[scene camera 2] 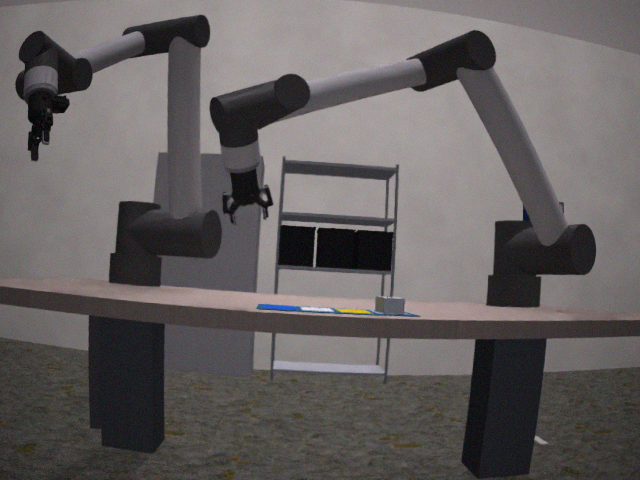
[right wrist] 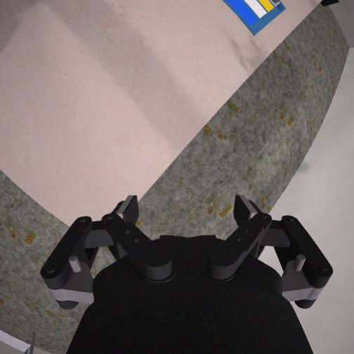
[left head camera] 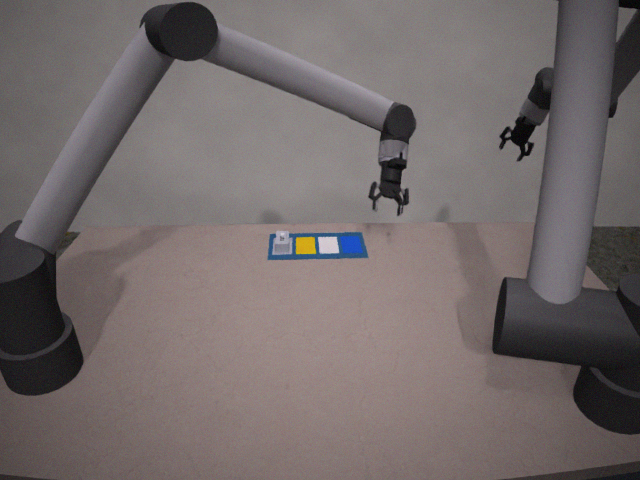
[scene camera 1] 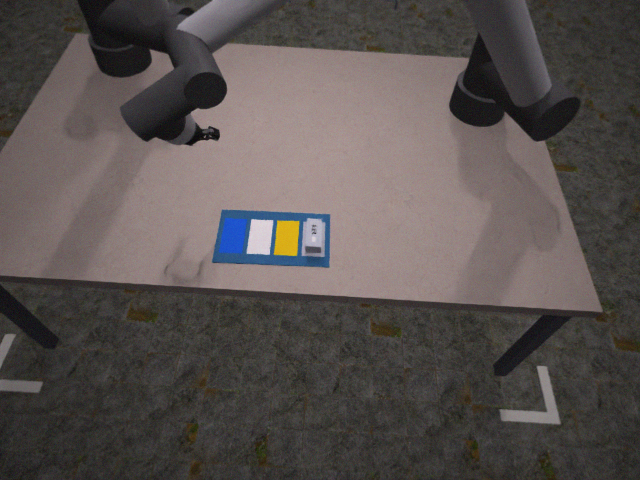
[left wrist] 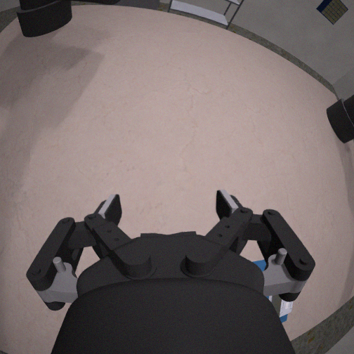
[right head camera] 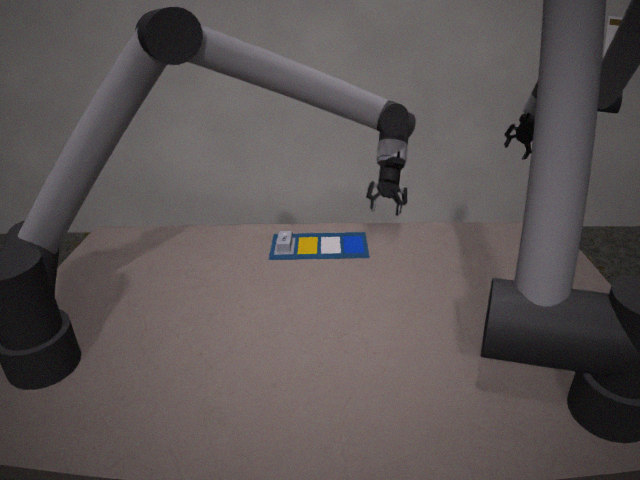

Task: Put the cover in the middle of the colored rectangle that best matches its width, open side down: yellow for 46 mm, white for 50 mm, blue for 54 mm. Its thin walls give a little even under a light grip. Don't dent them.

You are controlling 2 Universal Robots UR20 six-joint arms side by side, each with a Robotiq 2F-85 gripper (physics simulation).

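The cover [left head camera: 282, 244] [right head camera: 284, 242] [scene camera 1: 313, 237] [scene camera 2: 389, 305] is a small pale grey box with dark marks on its upward face. It stands at one end of the blue board [left head camera: 317, 257] [right head camera: 318, 256] [scene camera 1: 273, 261], beside the yellow rectangle [left head camera: 305, 245] [right head camera: 308, 245] [scene camera 1: 286, 238]. The white rectangle [left head camera: 328, 245] [right head camera: 330, 245] [scene camera 1: 260, 237] and the blue rectangle [left head camera: 352, 244] [right head camera: 354, 244] [scene camera 1: 233, 236] follow. My left gripper [left head camera: 387, 210] [right head camera: 385, 210] [scene camera 2: 250, 219] [left wrist: 167, 202] is open and empty, high above the table. My right gripper [left head camera: 510, 153] [scene camera 2: 40, 150] [right wrist: 186, 205] is open and empty, higher and farther away.
The board lies near one long edge of the table [left head camera: 310, 361] [scene camera 1: 361, 155]. Both arms stand on the table toward its opposite long side. A shelf unit [scene camera 2: 338, 221] with black boxes stands beyond the table in scene camera 2.
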